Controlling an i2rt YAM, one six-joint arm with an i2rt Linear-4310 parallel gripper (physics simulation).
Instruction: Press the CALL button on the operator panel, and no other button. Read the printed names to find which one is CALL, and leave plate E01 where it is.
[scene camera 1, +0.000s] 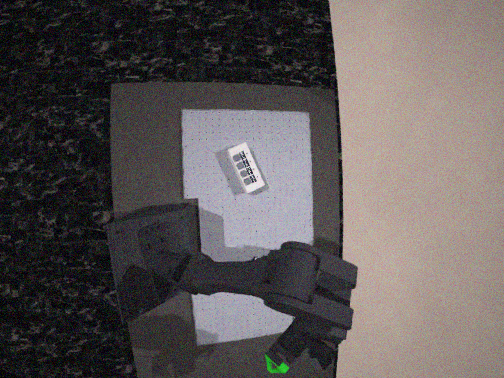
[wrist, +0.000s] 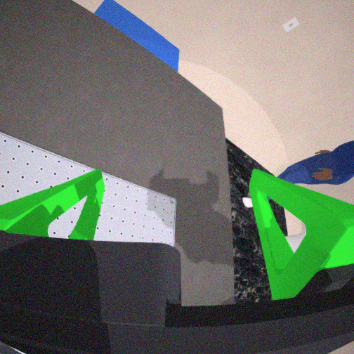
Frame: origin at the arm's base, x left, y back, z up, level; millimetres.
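Seen in the pictures: gripper, fingertip midpoint: (scene camera 1: 278, 360); arm's base at its link origin: (scene camera 1: 159, 262).
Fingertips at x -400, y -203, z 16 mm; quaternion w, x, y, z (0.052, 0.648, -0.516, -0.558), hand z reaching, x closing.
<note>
Offsets run from my fingertips to a thing's top centre. Level surfaces: height alone.
The operator panel {dy -125, dx +559, dz -232 mm} (scene camera 1: 255, 176), a small white box, stands tilted from the table's axes on the upper half of the perforated board. It has a column of several grey buttons {dy -105, dx +572, dz -232 mm} (scene camera 1: 240, 165) with dark printed names beside them. The names are too small and blurred to read, so I cannot tell which is CALL. My gripper (wrist: 176, 177) is open with nothing between its green fingers. It is over the table's near end, far from the panel; one green fingertip (scene camera 1: 277, 365) shows at the bottom of the scene view. Plate E01 does not show in either view. The panel does not show in the wrist view.
The dark arm (scene camera 1: 225, 277) crosses the lower part of the white perforated board {dz -288 mm} (scene camera 1: 290, 145) (wrist: 127, 205), hiding part of it. The board lies on a grey table {dz -301 mm} (scene camera 1: 145, 125) (wrist: 200, 145). A blue box (wrist: 145, 37) is beyond the table's edge. A blue figure with brown hands (wrist: 322, 173) shows at right.
</note>
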